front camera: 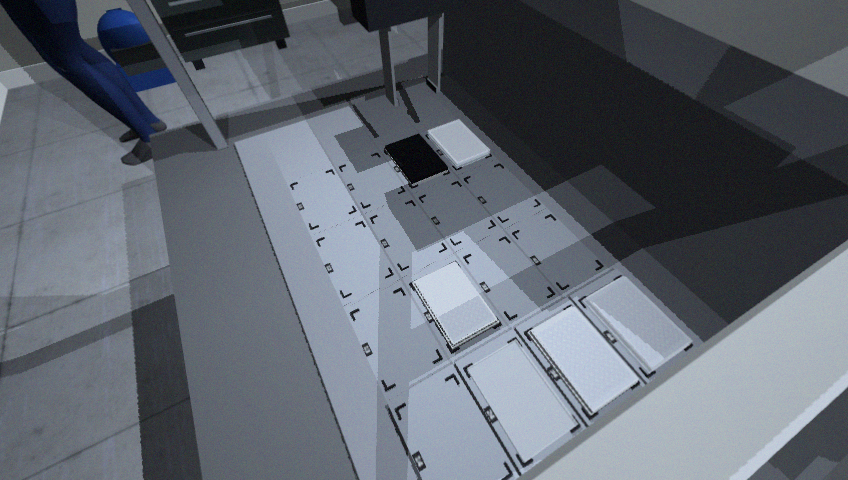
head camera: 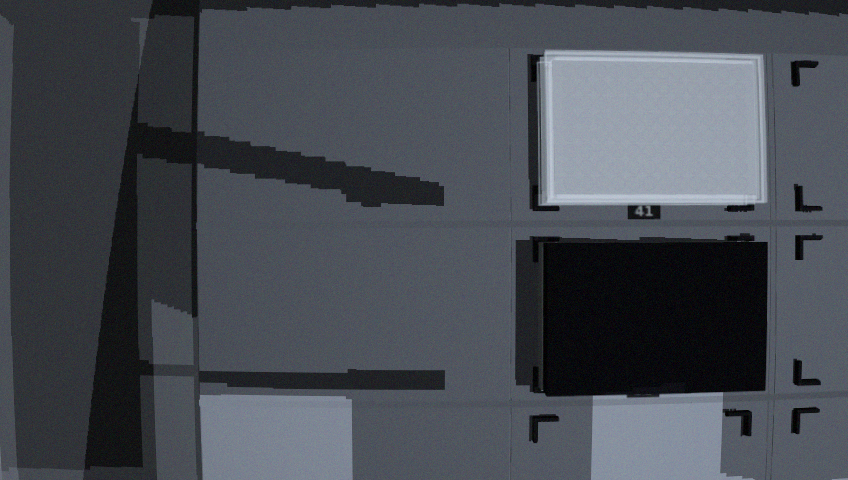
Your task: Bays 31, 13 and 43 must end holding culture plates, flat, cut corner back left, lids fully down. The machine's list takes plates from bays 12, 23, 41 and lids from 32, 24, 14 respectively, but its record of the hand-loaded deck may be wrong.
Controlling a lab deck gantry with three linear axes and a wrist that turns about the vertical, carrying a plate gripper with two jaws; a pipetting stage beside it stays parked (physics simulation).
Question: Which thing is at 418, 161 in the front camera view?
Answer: A black lid.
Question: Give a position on a black lid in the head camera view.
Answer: At 635, 318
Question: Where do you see a clear lid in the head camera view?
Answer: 618, 127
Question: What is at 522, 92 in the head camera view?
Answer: A bay 41.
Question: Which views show my gripper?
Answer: The front camera view only.
